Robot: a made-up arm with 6 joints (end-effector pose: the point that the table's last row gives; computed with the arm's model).
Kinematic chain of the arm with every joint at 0, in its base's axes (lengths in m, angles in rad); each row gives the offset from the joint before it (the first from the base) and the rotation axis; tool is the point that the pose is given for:
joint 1: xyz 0 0 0.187 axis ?
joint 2: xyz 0 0 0 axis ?
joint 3: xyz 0 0 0.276 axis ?
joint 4: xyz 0 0 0 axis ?
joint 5: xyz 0.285 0 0 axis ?
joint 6: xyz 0 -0.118 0 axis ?
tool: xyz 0 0 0
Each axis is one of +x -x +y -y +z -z.
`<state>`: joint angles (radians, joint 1 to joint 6).
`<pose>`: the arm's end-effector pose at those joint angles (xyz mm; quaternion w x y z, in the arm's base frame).
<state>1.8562 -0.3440 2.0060 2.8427 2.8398 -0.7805</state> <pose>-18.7 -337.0 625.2 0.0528 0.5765 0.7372 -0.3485</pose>
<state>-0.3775 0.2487 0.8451 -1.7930 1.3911 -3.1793</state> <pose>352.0 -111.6 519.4 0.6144 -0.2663 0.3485 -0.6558</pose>
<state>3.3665 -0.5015 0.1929 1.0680 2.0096 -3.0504</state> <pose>-32.3 50.9 690.8 0.8943 0.2896 -0.1366 -0.3126</pose>
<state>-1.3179 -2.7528 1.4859 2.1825 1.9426 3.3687</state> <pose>28.4 160.9 -366.1 0.2028 -0.8884 -0.3321 -0.2435</pose>
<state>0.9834 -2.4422 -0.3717 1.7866 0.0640 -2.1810</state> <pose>-251.2 -331.8 170.7 0.3641 0.4607 -0.7020 0.4030</pose>
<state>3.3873 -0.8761 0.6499 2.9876 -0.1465 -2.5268</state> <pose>239.2 -60.2 649.2 0.0956 0.7325 -0.0563 0.6717</pose>
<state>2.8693 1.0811 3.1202 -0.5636 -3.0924 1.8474</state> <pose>-138.0 142.1 599.6 0.4294 0.2777 0.7726 -0.3763</pose>
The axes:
joint 1: +z
joint 2: +y
joint 3: -y
joint 4: -x
joint 5: -y
joint 6: -x

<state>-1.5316 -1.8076 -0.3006 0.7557 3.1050 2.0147</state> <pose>-98.8 327.3 411.8 0.7029 0.1293 0.6966 -0.0632</pose>
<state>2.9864 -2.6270 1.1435 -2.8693 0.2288 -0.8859</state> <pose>362.8 -171.8 -195.2 0.9248 0.3194 0.1778 -0.1054</pose>
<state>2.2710 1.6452 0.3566 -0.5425 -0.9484 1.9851</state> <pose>-113.5 291.5 -124.2 0.4452 0.5517 -0.0269 -0.7047</pose>
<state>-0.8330 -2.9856 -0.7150 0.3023 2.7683 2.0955</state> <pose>-253.7 111.7 109.7 0.6770 -0.4404 0.5446 0.2260</pose>
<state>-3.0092 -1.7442 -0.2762 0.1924 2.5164 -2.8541</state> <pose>247.5 149.8 425.2 0.9054 -0.1098 0.4085 0.0360</pose>
